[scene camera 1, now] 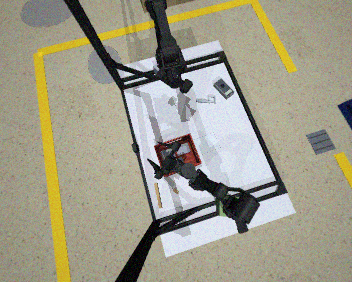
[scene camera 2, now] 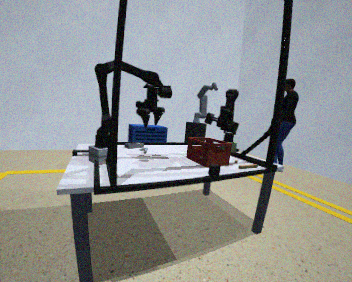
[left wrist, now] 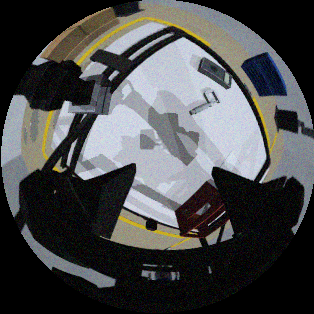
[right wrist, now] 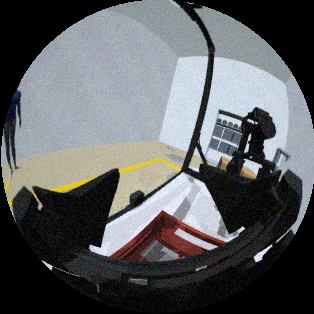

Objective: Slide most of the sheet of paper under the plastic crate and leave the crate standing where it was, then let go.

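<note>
A red plastic crate (scene camera 1: 196,151) (scene camera 2: 202,151) (left wrist: 192,212) (right wrist: 162,221) stands upright on the white table. The sheet of paper is white on white; I cannot make out its outline or how much lies under the crate. My left gripper (scene camera 2: 151,124) (left wrist: 175,168) is open and empty, high above the table, to the left of the crate in scene camera 2. Its fingers are hidden in scene camera 1. My right gripper (scene camera 1: 154,152) (right wrist: 159,169) is open and empty, above the crate's left side in scene camera 1.
A grey device (scene camera 1: 223,88) (left wrist: 215,72) and a pale clamp-like tool (scene camera 1: 206,100) (left wrist: 212,96) lie near the upper right in scene camera 1. A grey box (scene camera 2: 98,153) stands at the left. A wooden bar (scene camera 1: 158,195) (scene camera 2: 248,166) lies beyond the crate. Black frame rails edge the table.
</note>
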